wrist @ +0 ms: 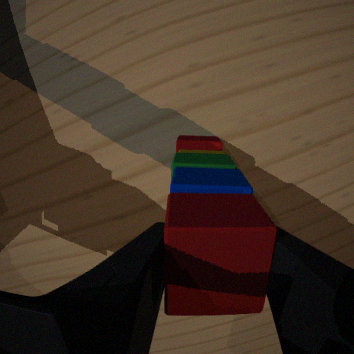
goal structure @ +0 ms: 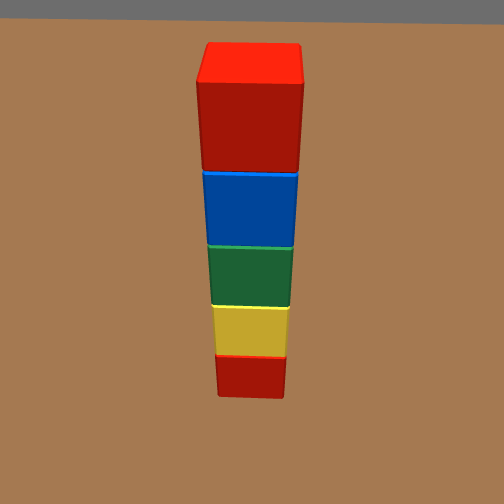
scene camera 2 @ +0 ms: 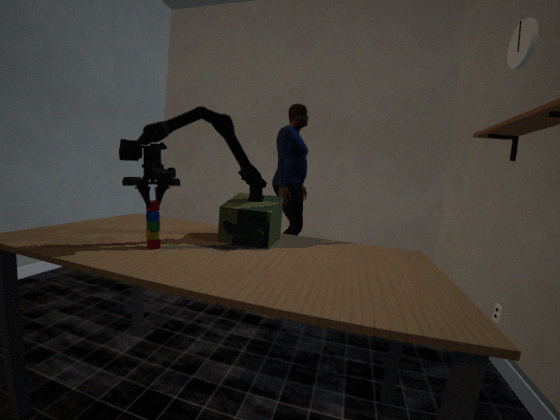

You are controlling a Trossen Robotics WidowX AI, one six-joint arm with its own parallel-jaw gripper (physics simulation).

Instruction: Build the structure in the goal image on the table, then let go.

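Places are measured from the arm's base along level axes (x ahead, y left, z up), in metres.
Pixels of known places: gripper, fingertip midpoint: (wrist: 214, 234) (scene camera 2: 153, 206); arm's base at its link origin: (scene camera 2: 256, 198).
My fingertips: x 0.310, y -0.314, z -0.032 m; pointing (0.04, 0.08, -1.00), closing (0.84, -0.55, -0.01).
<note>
Ahead of a thing's pixels: the offset from my fingertips to its top centre. Level surfaces: height alone.
An upright column stands on the table @[dz -0.147 m] (scene camera 2: 320, 280) at the left in the scene view. From the bottom it has a red block @[dy +0.004, dx -0.002, dz -0.114 m] (scene camera 2: 153, 244) (wrist: 198, 145), a yellow block @[dy -0.003, dx -0.004, dz -0.081 m] (scene camera 2: 152, 235), a green block @[dy +0.000, dx -0.003, dz -0.049 m] (scene camera 2: 153, 225) (wrist: 203, 159) and a blue block @[dy -0.002, dx -0.002, dz -0.016 m] (scene camera 2: 152, 216) (wrist: 211, 178). My gripper (scene camera 2: 153, 202) (wrist: 214, 234) points down over the column, shut on another red block @[dy -0.004, dx -0.003, dz +0.020 m] (scene camera 2: 153, 206) (wrist: 217, 270). That red block sits directly above the blue one, with no clear gap showing; whether it bears on it I cannot tell. The yellow block is mostly hidden in the wrist view.
A green patterned box (scene camera 2: 250, 225) stands under the arm's base, to the right of the column. A person (scene camera 2: 292, 160) in a blue top stands behind the table. A wall shelf (scene camera 2: 525, 122) is at the far right.
</note>
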